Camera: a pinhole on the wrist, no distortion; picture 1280 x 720 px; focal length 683.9 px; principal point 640.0 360.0 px. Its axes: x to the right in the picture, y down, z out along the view. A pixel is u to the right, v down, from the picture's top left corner.
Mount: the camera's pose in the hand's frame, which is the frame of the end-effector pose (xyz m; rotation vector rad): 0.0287 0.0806 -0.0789 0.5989 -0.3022 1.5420
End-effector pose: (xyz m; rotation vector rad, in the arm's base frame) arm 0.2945 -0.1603 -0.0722 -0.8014 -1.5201 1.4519
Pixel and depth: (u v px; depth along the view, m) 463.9 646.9 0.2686
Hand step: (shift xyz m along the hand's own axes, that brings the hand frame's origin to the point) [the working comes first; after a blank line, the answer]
In the camera's frame: -0.0692 0.1127 0.2686

-0.0347 -0.1302 0.1241
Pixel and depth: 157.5 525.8 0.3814
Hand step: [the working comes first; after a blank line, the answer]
In the camera's frame: -0.2691 0.0925 0.3814

-0.0001 -0.3572 0.1052
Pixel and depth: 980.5 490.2 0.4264
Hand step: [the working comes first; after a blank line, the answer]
In the camera's frame: 0.2123 0.0812 0.4264

0.0339 0.0240 0.4009
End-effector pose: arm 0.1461 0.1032 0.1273 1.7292 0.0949 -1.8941
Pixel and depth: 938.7 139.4 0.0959
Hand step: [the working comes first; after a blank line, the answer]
In the camera's frame: 0.0419 -0.0309 0.0959

0.0780 0.0666 0.0174
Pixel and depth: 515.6 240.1 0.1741
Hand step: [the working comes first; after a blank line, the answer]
In the camera's frame: -0.0317 -0.0305 0.1741

0.0898 -0.0372 0.0421
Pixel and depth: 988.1 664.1 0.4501
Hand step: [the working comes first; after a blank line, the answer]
In the camera's frame: 0.2291 0.2001 0.4501

-0.0781 0.0165 0.4499
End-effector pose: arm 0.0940 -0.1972 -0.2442 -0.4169 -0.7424 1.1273
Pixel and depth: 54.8 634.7 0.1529
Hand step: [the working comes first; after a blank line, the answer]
In the camera's frame: -0.1308 0.0614 0.1529

-0.0075 -0.1160 -0.0133
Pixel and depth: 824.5 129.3 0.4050
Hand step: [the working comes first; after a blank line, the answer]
In the camera's frame: 0.1093 -0.1366 0.4050

0.2408 -0.0349 0.2903
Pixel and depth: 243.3 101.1 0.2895
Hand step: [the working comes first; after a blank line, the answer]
In the camera's frame: -0.1679 -0.1096 0.2895

0.1846 -0.2078 0.0498
